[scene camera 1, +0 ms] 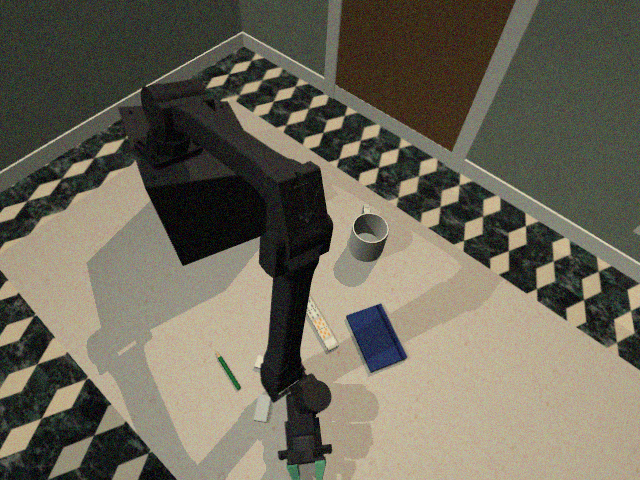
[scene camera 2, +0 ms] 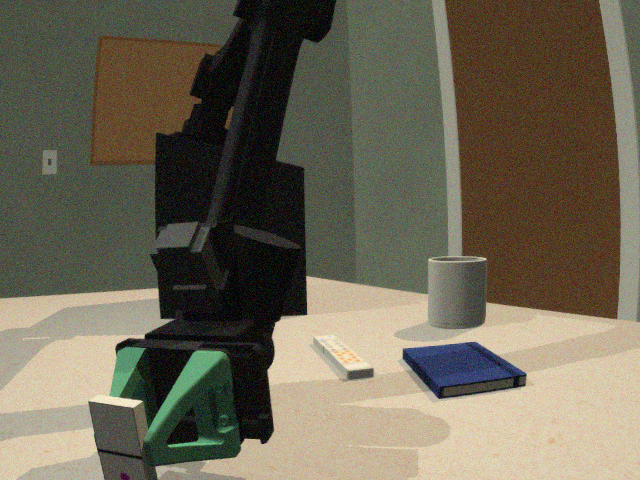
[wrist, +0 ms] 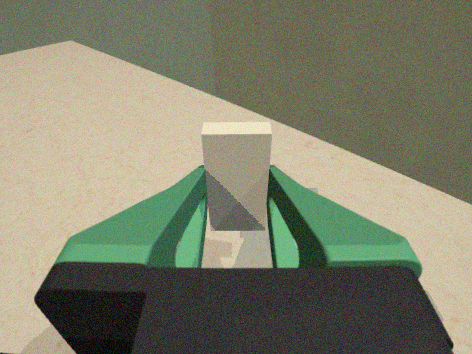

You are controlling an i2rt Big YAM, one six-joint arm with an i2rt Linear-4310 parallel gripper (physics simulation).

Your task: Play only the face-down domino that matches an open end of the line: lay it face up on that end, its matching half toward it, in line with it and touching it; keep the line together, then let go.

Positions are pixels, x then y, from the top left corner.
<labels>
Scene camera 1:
grey mug: 369, 232
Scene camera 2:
my gripper: 121, 450
grey mug: 457, 286
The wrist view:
my gripper: 237, 176
white domino: 236, 155
</labels>
